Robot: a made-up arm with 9 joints. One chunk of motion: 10 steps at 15 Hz.
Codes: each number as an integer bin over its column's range. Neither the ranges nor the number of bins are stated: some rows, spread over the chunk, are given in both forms.
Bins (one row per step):
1: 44 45 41 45 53 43 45 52 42
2: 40 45 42 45 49 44 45 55 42
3: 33 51 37 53 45 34 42 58 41
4: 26 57 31 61 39 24 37 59 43
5: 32 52 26 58 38 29 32 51 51
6: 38 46 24 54 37 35 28 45 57
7: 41 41 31 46 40 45 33 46 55
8: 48 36 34 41 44 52 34 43 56
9: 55 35 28 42 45 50 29 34 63
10: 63 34 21 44 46 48 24 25 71
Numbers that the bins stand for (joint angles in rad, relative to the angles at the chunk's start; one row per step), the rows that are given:
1: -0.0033 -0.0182 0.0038 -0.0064 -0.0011 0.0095 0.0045 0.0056 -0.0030
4: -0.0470 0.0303 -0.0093 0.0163 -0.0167 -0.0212 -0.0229 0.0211 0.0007
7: -0.0106 -0.0343 -0.0093 -0.0049 -0.0156 0.0127 -0.0367 -0.0078 0.0456
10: 0.0427 -0.0626 -0.0224 -0.0078 -0.0089 0.0176 -0.0676 -0.0544 0.1054
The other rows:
2: -0.0130 -0.0182 0.0052 -0.0064 -0.0056 0.0111 0.0045 0.0122 -0.0030
3: -0.0300 0.0061 -0.0014 0.0049 -0.0100 -0.0051 -0.0058 0.0189 -0.0068
5: -0.0324 0.0101 -0.0159 0.0120 -0.0178 -0.0131 -0.0401 0.0033 0.0306
6: -0.0179 -0.0141 -0.0185 0.0064 -0.0189 -0.0034 -0.0538 -0.0100 0.0530
8: 0.0064 -0.0545 -0.0054 -0.0120 -0.0111 0.0240 -0.0332 -0.0144 0.0493
9: 0.0233 -0.0586 -0.0132 -0.0106 -0.0100 0.0208 -0.0504 -0.0344 0.0755

